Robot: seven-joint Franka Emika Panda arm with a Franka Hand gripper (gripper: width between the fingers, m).
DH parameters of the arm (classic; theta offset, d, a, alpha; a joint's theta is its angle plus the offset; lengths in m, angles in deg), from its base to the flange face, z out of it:
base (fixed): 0 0 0 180
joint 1: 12.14 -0.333 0 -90
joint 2: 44.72 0 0 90
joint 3: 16.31 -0.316 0.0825 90
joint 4: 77.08 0 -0.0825 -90
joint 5: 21.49 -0.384 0 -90
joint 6: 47.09 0 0.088 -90
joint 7: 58.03 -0.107 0 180
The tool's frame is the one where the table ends.
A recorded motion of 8 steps. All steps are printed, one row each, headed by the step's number.
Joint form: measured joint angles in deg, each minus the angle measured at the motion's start. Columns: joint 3, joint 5, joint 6, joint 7, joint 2, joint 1, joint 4.
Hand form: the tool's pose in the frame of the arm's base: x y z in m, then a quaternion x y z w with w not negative. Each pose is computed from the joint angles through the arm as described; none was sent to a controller.
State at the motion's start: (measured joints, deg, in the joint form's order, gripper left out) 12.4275 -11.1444 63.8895 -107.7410 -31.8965 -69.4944 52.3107
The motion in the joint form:
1: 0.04 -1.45 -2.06 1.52 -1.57 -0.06 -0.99
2: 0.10 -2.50 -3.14 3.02 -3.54 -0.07 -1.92
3: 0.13 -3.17 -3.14 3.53 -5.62 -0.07 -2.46
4: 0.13 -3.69 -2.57 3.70 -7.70 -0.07 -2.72
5: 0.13 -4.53 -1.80 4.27 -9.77 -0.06 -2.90
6: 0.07 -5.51 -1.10 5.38 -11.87 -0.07 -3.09
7: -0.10 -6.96 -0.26 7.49 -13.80 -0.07 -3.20
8: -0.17 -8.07 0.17 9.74 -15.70 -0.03 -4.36
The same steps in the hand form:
1: 0.4232 0.2125 0.4268 0.98777 -0.13051 -0.04874 0.06997
2: 0.4261 0.2159 0.4186 0.98722 -0.12286 -0.06325 0.07943
3: 0.4294 0.2197 0.4076 0.98605 -0.12180 -0.07105 0.08847
4: 0.4325 0.2235 0.3949 0.98479 -0.12262 -0.07586 0.09697
5: 0.4352 0.2273 0.3817 0.98393 -0.12129 -0.08169 0.10248
6: 0.4372 0.2315 0.3680 0.98349 -0.11536 -0.08902 0.10734
7: 0.4382 0.2364 0.3549 0.98413 -0.10209 -0.09823 0.10682
8: 0.4437 0.2418 0.3490 0.98541 -0.08790 -0.10130 0.10476

